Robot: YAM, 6 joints.
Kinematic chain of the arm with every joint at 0, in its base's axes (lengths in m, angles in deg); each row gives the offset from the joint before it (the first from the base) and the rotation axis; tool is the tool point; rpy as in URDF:
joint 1: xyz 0 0 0.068 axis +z
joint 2: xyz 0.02 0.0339 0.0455 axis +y
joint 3: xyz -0.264 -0.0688 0 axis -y
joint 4: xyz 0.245 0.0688 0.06 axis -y
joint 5: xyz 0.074 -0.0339 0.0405 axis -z
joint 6: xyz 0.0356 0 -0.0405 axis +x
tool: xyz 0 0 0 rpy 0 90 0
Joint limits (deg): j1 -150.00..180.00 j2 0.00..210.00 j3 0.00..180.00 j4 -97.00..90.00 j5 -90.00..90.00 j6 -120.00..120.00
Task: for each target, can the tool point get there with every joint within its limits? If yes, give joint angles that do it. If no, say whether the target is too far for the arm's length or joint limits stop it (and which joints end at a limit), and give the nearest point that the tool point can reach.
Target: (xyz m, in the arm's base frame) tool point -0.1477 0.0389 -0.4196
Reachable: no: joint limits stop it (at a limit: joint 2) | nearest point -0.1591 0.0419 -0.3704 | short by 0.051 m
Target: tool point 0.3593 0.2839 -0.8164
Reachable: no: too far | nearest point 0.2671 0.2111 -0.3685 | short by 0.463 m
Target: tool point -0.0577 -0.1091 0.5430
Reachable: yes | joints 67.73 32.39 113.39 -61.03 -19.78 11.32
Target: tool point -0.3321 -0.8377 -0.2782
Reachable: no: too far | nearest point -0.2181 -0.5502 -0.1407 | short by 0.338 m
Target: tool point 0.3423 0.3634 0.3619
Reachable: yes | joints 45.20 131.06 145.09 -53.62 -21.74 12.30
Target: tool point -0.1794 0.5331 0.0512
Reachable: yes | joints 105.38 173.19 157.75 -56.99 -62.42 16.74
